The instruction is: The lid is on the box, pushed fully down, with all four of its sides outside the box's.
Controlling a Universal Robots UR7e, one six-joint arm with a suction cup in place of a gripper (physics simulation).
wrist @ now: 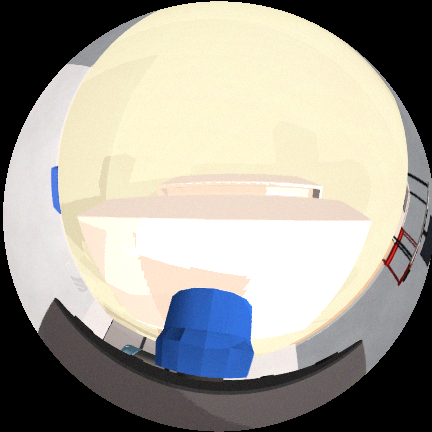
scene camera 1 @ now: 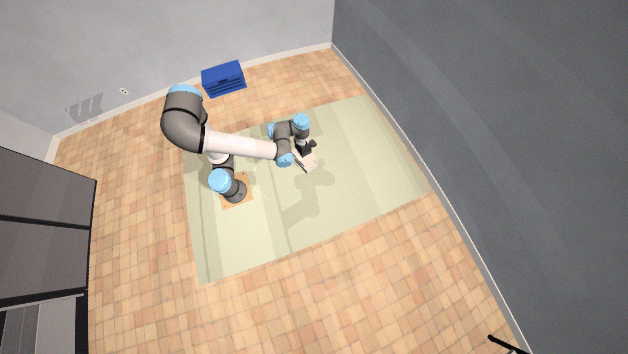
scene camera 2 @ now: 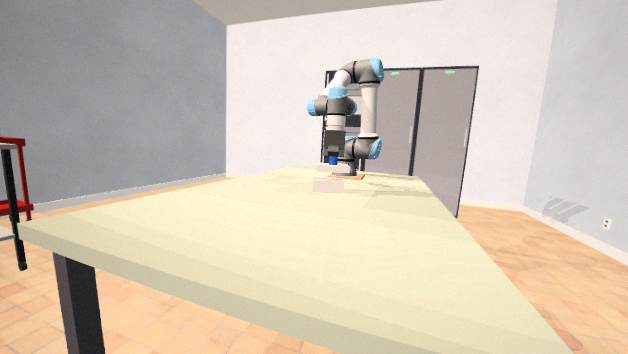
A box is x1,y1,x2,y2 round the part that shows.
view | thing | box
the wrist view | my suction cup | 155,287,253,377
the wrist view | white lid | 77,194,371,338
